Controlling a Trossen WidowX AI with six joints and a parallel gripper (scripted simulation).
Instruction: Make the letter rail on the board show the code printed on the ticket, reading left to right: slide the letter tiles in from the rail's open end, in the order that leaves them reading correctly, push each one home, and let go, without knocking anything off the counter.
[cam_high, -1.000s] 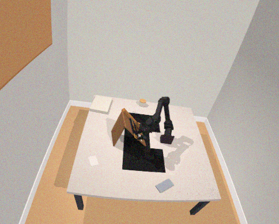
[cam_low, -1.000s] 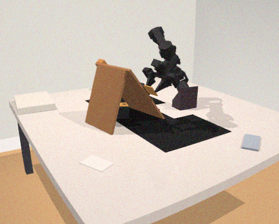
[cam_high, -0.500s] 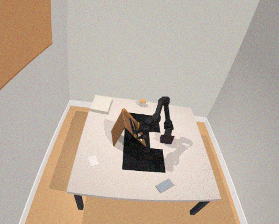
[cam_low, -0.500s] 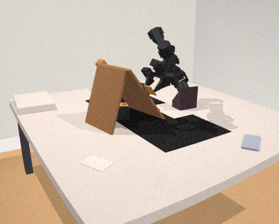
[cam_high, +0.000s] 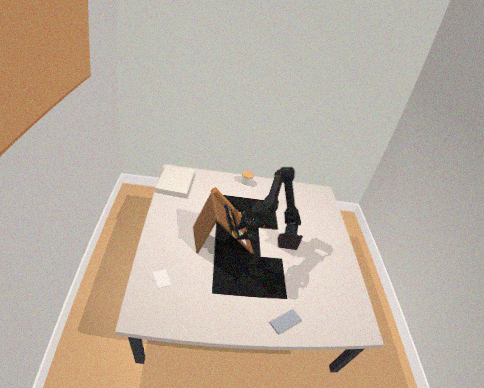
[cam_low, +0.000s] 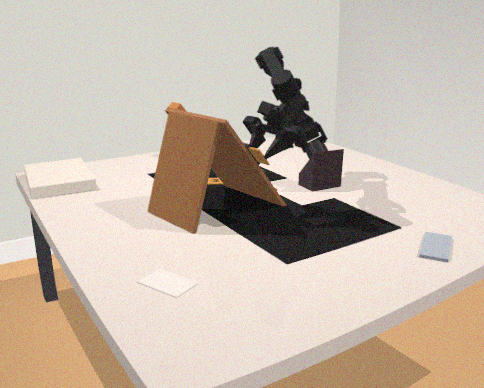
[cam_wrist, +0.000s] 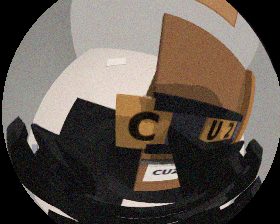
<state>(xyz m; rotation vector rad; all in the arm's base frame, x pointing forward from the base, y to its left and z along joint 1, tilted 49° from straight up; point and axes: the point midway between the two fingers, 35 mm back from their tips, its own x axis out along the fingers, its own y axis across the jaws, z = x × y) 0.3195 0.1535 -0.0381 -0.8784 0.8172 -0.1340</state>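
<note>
Now: the white ticket 50 mm behind my gripper tip, 70 mm to the right of it and 80 mm below it. Also, from my gripper tip: black mat 140 mm behind, 130 mm to the right, 170 mm below; then letter tile marked c right at my gripper tip; then white card 340 mm ahead, 210 mm to the left, 170 mm below.
</note>
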